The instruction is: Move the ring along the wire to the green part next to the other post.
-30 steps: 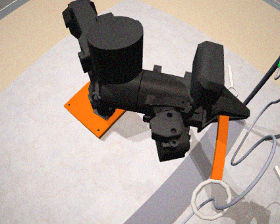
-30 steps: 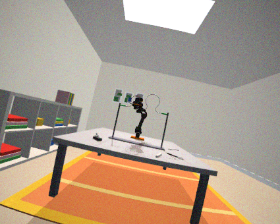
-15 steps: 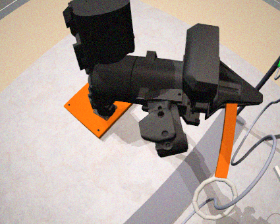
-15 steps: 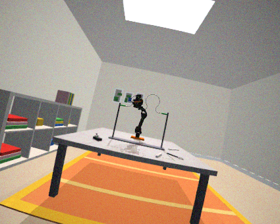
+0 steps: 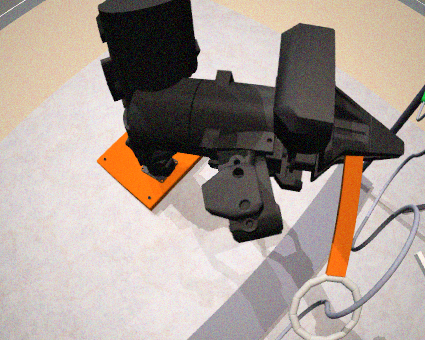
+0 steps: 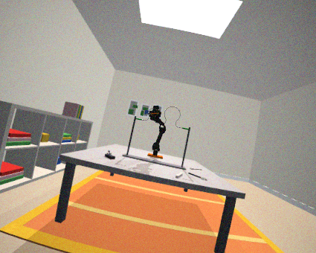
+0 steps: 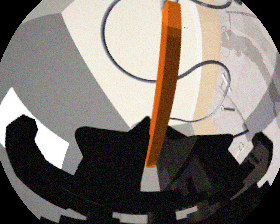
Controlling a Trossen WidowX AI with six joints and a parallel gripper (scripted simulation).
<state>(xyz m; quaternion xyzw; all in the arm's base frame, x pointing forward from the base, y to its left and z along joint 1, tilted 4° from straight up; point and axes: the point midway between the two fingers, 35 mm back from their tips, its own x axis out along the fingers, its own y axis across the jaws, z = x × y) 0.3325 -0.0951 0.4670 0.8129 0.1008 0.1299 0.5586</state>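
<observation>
Right now my gripper tip is 10 mm past the ring tool with orange handle, 80 mm to the left of it and 30 mm above it. Round my gripper tip: ring tool 30 mm ahead, 480 mm to the left, 510 mm below; white block 410 mm ahead, 190 mm to the left, 500 mm below.
</observation>
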